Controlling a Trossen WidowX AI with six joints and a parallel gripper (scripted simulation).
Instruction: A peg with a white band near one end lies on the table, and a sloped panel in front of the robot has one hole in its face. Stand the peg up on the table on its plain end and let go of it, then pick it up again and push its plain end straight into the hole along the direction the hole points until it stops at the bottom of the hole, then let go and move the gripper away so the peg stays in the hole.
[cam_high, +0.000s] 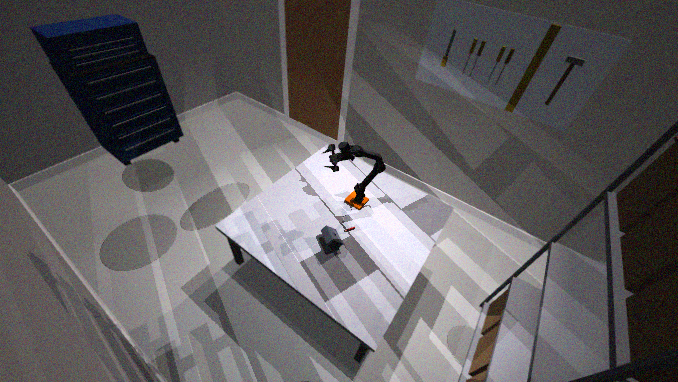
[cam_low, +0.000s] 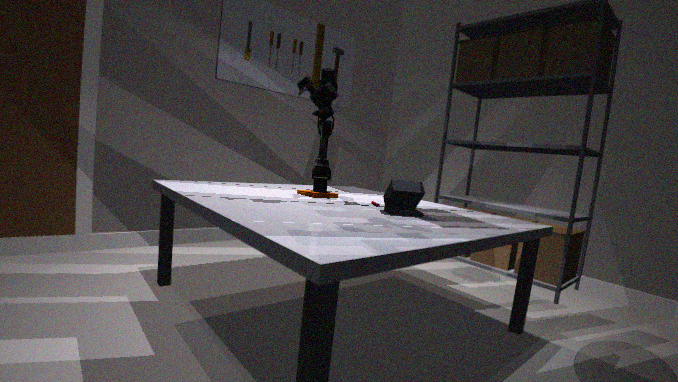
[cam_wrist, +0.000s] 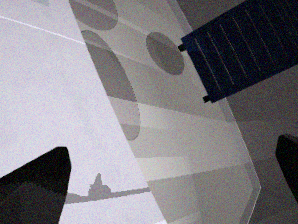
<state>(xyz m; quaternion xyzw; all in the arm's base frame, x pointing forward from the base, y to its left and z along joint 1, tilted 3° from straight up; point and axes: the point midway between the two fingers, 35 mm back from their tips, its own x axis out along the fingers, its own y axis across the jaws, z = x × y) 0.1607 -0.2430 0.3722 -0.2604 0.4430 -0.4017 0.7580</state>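
Now: gripper tip 38 cm above the red peg, 33 cm to the right of it and 15 cm short of it. Round my gripper tip: sloped panel (32 cm below, 31 cm ahead, 29 cm to the left).
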